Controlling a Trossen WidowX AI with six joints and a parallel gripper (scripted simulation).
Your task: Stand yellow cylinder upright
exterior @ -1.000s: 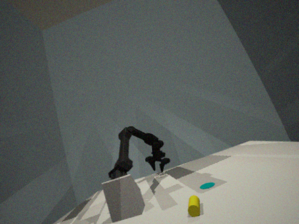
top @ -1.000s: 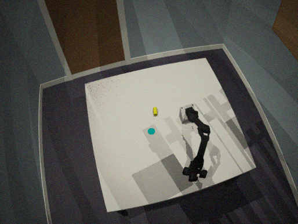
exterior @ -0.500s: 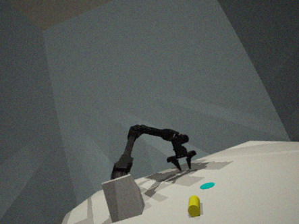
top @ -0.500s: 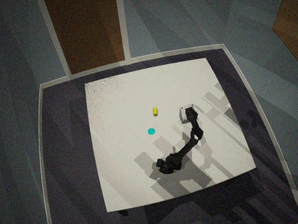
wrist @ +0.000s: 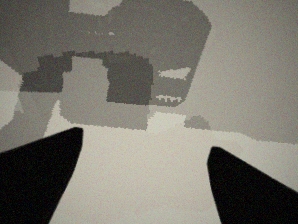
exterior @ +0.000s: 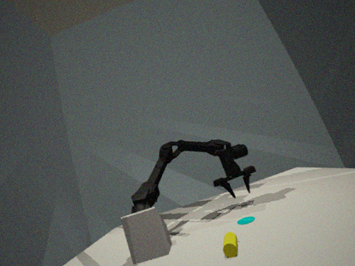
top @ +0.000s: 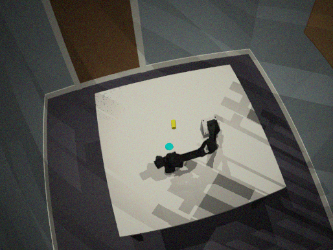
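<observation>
My gripper tip is 14 cm past the yellow tall cylinder, 32 cm to the left of it and 3 cm above it. From my gripper tip the other things lie so: cyan circle 5 cm behind, 16 cm to the right, 4 cm below.
</observation>
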